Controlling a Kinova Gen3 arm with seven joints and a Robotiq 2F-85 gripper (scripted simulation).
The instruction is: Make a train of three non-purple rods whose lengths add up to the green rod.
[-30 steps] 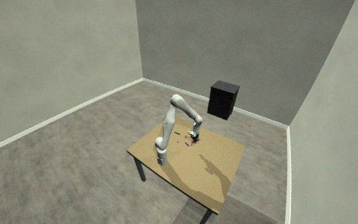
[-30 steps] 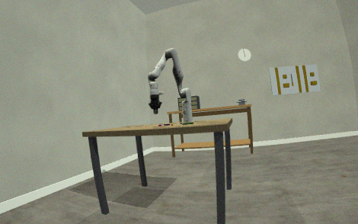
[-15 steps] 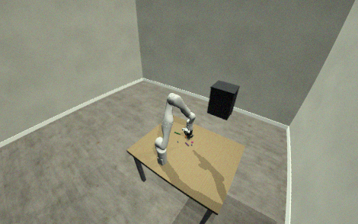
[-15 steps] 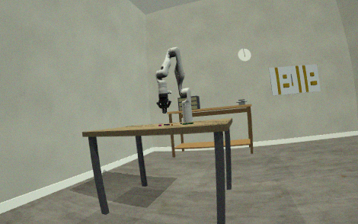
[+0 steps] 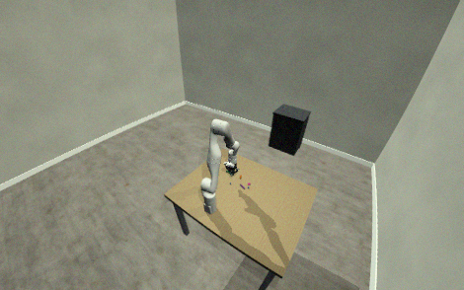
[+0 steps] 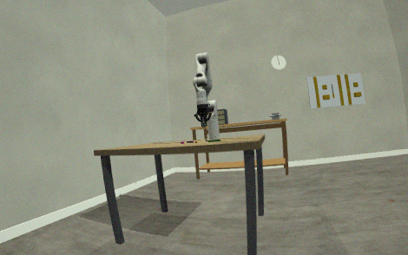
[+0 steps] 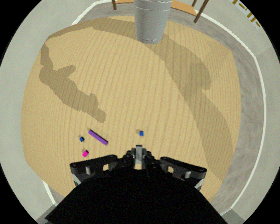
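Now: the orange rod 11 cm ahead of my hand, 4 cm to the right of it and 11 cm below it. Also, from my hand: green rod (11 cm ahead, 8 cm to the left, 11 cm below); grey rod (1 cm below); purple rod (11 cm to the right, 11 cm below).
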